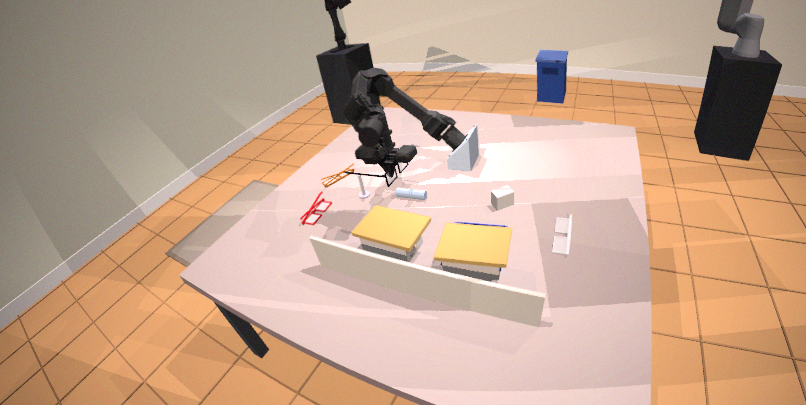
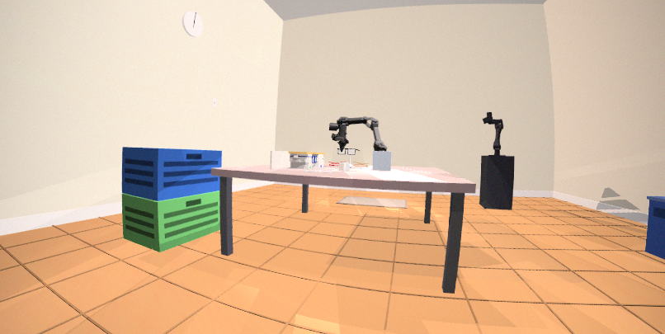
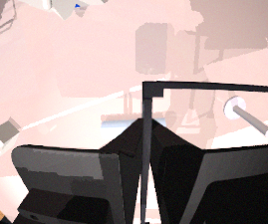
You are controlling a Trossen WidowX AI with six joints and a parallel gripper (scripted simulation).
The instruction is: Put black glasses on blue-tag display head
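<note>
My gripper tip is now 70 mm past the pale blue cylinder, 10 mm to the right of it and 110 mm above it. Also, from my gripper tip: round stand 20 mm behind, 150 mm to the right, 90 mm below; then white cube 120 mm behind, 310 mm to the left, 90 mm below; then low white wall 280 mm ahead, 240 mm to the left, 60 mm below.
</note>
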